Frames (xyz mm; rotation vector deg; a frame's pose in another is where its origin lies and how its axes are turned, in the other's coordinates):
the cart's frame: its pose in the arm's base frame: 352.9 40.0 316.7 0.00 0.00 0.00
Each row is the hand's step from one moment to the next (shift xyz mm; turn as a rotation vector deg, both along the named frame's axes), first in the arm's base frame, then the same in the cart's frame.
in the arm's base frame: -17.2 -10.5 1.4 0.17 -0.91 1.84
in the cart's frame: -17.2 -10.5 1.4 0.17 -0.91 1.84
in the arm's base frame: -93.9 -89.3 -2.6 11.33 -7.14 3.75
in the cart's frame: -93.9 -89.3 -2.6 11.33 -7.14 3.75
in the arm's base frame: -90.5 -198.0 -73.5 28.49 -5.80 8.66
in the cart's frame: -90.5 -198.0 -73.5 28.49 -5.80 8.66
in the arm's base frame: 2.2 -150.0 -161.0 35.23 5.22 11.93
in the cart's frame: 2.2 -150.0 -161.0 35.23 5.22 11.93
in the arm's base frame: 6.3 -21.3 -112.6 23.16 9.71 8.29
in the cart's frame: 6.3 -21.3 -112.6 23.16 9.71 8.29
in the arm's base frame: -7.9 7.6 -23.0 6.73 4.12 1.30
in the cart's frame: -7.9 7.6 -23.0 6.73 4.12 1.30
